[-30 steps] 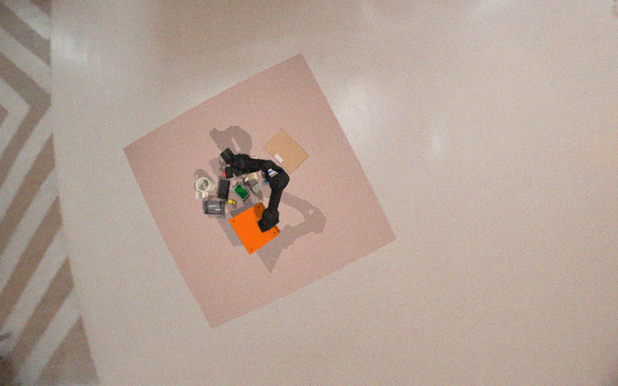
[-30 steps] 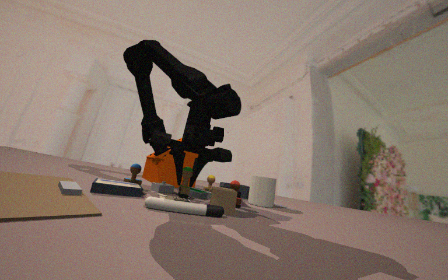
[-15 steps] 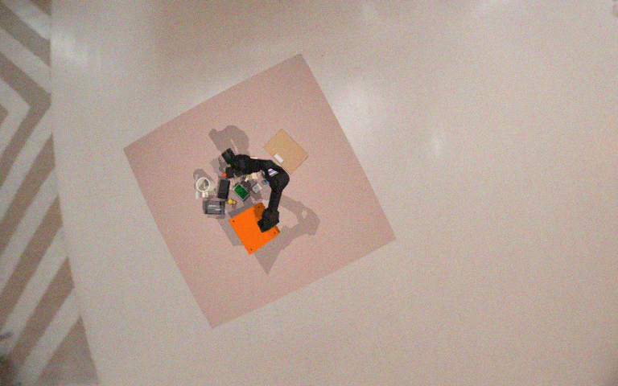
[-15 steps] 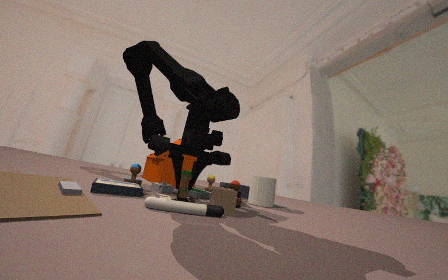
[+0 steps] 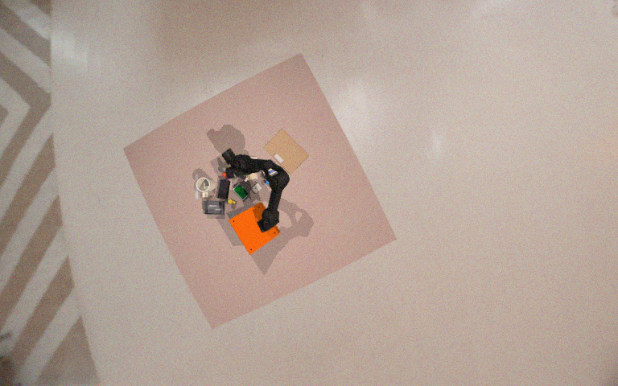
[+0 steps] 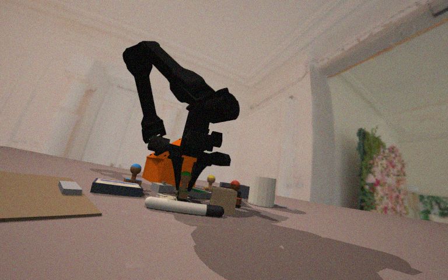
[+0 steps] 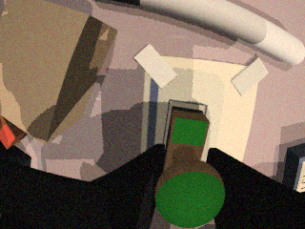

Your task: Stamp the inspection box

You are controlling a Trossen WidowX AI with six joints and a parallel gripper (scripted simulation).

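The cream card lies 3 cm below my gripper tip and 1 cm to the right of it. Round my gripper tip: marker (8 cm ahead, 2 cm below, 1 cm to the right); red-knobbed stamp (12 cm to the left, 3 cm ahead, 1 cm below); tan box (7 cm to the left, 6 cm ahead).
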